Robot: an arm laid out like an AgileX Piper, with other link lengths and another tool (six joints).
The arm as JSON. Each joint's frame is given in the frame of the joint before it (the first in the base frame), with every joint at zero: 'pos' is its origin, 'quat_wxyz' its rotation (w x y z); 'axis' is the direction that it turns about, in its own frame. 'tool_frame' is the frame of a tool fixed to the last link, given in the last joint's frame.
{
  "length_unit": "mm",
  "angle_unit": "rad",
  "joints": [
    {
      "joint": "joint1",
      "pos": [
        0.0,
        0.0,
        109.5
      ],
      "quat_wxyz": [
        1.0,
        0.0,
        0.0,
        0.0
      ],
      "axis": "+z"
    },
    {
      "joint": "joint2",
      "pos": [
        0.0,
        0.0,
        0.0
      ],
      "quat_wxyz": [
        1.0,
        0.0,
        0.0,
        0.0
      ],
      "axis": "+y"
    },
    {
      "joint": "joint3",
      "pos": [
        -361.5,
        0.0,
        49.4
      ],
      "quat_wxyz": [
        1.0,
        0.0,
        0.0,
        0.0
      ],
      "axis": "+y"
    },
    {
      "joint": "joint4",
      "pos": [
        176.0,
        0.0,
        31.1
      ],
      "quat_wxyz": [
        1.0,
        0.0,
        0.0,
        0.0
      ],
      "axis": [
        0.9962,
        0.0,
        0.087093
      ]
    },
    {
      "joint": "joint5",
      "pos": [
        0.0,
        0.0,
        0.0
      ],
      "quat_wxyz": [
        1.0,
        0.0,
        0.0,
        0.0
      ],
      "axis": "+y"
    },
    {
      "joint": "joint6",
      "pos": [
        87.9,
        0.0,
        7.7
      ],
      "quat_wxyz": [
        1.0,
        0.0,
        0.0,
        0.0
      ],
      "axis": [
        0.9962,
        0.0,
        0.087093
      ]
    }
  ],
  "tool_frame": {
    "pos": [
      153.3,
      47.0,
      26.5
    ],
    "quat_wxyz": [
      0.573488,
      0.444,
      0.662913,
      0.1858
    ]
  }
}
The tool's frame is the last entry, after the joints.
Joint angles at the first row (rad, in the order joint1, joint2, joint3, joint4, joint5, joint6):
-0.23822, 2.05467, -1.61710, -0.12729, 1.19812, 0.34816
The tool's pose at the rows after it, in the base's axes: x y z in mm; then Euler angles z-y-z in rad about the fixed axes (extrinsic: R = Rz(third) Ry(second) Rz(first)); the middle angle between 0 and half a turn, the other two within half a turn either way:
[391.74 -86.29 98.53 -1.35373 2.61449 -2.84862]
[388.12 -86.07 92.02 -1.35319 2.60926 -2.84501]
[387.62 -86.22 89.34 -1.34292 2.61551 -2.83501]
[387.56 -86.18 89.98 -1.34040 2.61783 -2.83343]
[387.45 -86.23 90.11 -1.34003 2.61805 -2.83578]
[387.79 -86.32 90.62 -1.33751 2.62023 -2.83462]
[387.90 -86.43 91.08 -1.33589 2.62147 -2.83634]
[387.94 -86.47 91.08 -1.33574 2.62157 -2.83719]
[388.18 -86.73 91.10 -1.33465 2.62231 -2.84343]
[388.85 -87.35 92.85 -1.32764 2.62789 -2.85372]
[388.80 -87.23 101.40 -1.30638 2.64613 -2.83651]
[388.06 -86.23 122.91 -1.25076 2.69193 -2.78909]
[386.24 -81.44 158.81 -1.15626 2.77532 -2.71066]
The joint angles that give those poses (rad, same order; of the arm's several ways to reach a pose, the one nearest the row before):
-0.24429, 2.05467, -1.53132, -0.13416, 1.15874, 0.35024
-0.24430, 2.05468, -1.49302, -0.13959, 1.12489, 0.35364
-0.24429, 2.05149, -1.46853, -0.14299, 1.09578, 0.35776
-0.24429, 2.04898, -1.46634, -0.14299, 1.09355, 0.35866
-0.24430, 2.04835, -1.46566, -0.14300, 1.09355, 0.36134
-0.24429, 2.04713, -1.46563, -0.14299, 1.09237, 0.36252
-0.24428, 2.04599, -1.46561, -0.14299, 1.09242, 0.36568
-0.24429, 2.04601, -1.46565, -0.14299, 1.09243, 0.36665
-0.24430, 2.04601, -1.46564, -0.14300, 1.09243, 0.37389
-0.24431, 2.04175, -1.46564, -0.14299, 1.09220, 0.39043
-0.24430, 2.01970, -1.46437, -0.14235, 1.09220, 0.39155
-0.24430, 1.96461, -1.46234, -0.13837, 1.09311, 0.39186
-0.24430, 1.87450, -1.46236, -0.11770, 1.09406, 0.39267

